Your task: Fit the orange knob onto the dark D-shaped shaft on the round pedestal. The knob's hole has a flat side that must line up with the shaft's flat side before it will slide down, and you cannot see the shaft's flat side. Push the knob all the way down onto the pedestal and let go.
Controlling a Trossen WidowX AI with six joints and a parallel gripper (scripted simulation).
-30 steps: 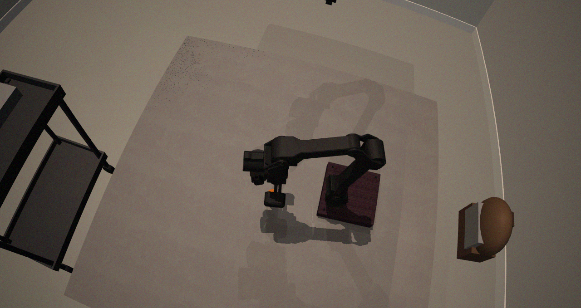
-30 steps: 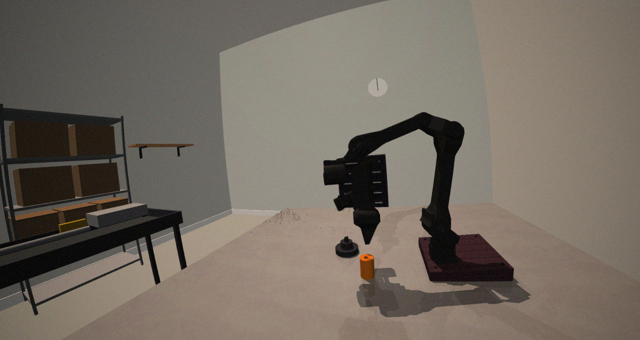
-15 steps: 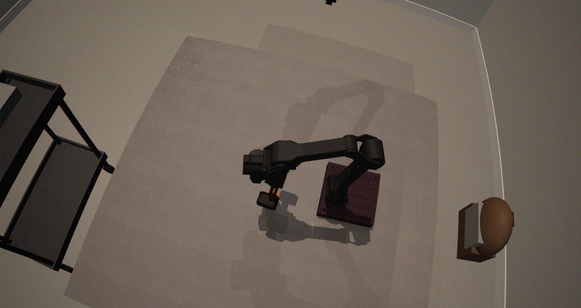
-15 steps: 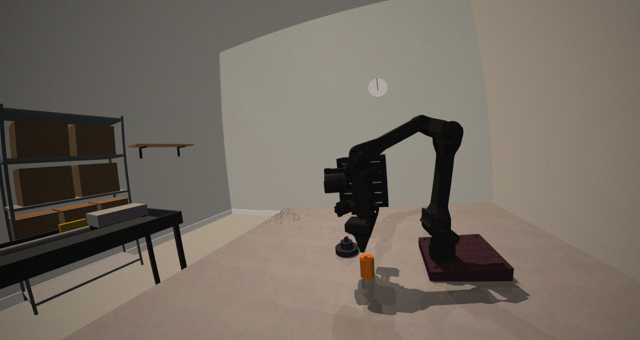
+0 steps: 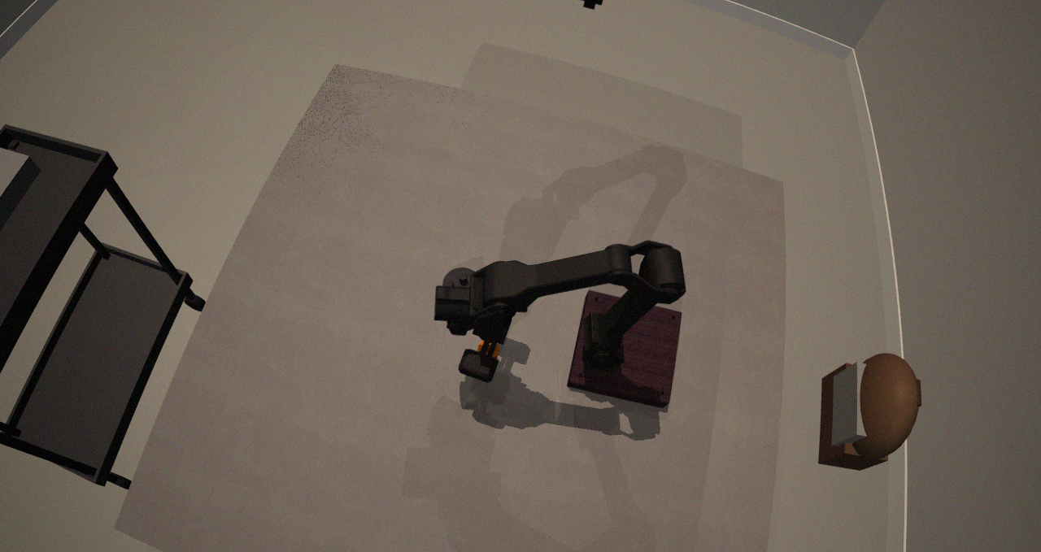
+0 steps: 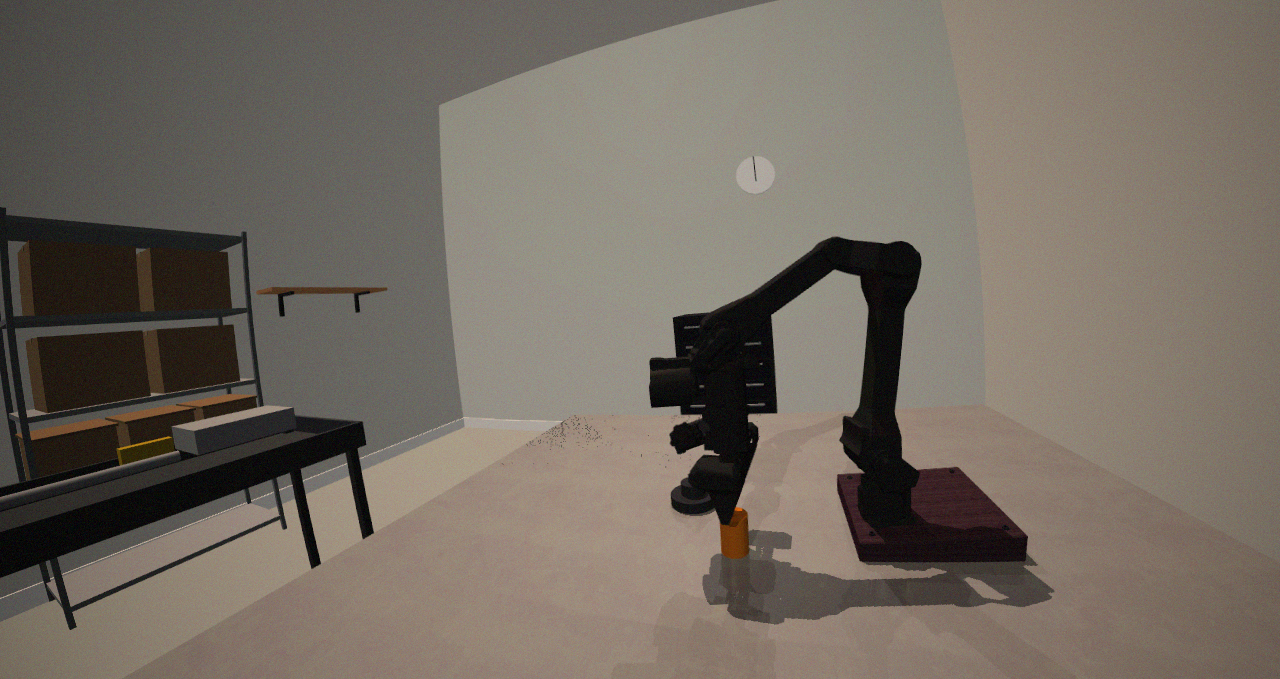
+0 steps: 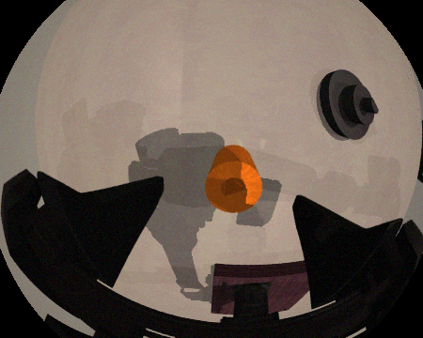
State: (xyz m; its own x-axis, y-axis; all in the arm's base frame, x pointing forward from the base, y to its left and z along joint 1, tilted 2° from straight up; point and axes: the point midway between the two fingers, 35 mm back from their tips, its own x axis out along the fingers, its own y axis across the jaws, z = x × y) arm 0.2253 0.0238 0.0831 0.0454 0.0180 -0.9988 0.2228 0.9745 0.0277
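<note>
Right now my gripper tip is 40 mm above the orange knob. Round my gripper tip: dark pedestal 60 mm ahead, 150 mm to the right, 40 mm below.
</note>
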